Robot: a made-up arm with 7 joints. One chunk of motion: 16 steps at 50 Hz.
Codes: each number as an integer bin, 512 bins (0 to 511) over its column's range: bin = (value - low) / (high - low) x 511, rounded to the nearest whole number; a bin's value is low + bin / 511 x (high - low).
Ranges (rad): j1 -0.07..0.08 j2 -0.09..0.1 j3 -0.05..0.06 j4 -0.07..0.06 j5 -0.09..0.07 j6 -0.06..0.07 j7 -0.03..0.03
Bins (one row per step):
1: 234 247 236 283 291 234 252
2: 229 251 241 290 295 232 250
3: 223 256 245 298 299 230 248
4: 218 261 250 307 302 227 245
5: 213 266 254 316 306 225 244
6: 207 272 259 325 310 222 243
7: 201 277 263 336 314 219 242
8: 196 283 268 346 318 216 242
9: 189 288 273 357 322 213 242
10: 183 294 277 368 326 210 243
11: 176 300 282 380 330 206 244
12: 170 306 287 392 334 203 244
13: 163 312 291 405 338 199 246
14: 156 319 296 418 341 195 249
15: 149 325 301 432 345 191 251
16: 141 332 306 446 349 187 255
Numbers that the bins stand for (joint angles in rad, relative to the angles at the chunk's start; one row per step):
1: -0.0013 0.0018 0.0008 0.0020 0.0011 -0.0005 -0.0004
2: -0.0028 0.0033 0.0019 0.0038 0.0024 -0.0010 -0.0006
3: -0.0045 0.0052 0.0027 0.0058 0.0036 -0.0015 -0.0009
4: -0.0060 0.0070 0.0038 0.0081 0.0046 -0.0023 -0.0012
5: -0.0075 0.0089 0.0047 0.0104 0.0058 -0.0028 -0.0014
6: -0.0092 0.0111 0.0058 0.0127 0.0071 -0.0035 -0.0015
7: -0.0110 0.0130 0.0066 0.0155 0.0083 -0.0043 -0.0016
8: -0.0125 0.0152 0.0077 0.0180 0.0096 -0.0050 -0.0016
9: -0.0145 0.0171 0.0088 0.0208 0.0108 -0.0058 -0.0016
10: -0.0163 0.0193 0.0096 0.0236 0.0121 -0.0066 -0.0015
11: -0.0183 0.0215 0.0107 0.0267 0.0133 -0.0076 -0.0014
12: -0.0201 0.0238 0.0118 0.0297 0.0146 -0.0084 -0.0014
13: -0.0222 0.0260 0.0126 0.0330 0.0158 -0.0094 -0.0011
14: -0.0242 0.0286 0.0137 0.0363 0.0168 -0.0104 -0.0008
15: -0.0263 0.0308 0.0148 0.0399 0.0180 -0.0114 -0.0005
16: -0.0286 0.0334 0.0159 0.0435 0.0193 -0.0124 -0.0001

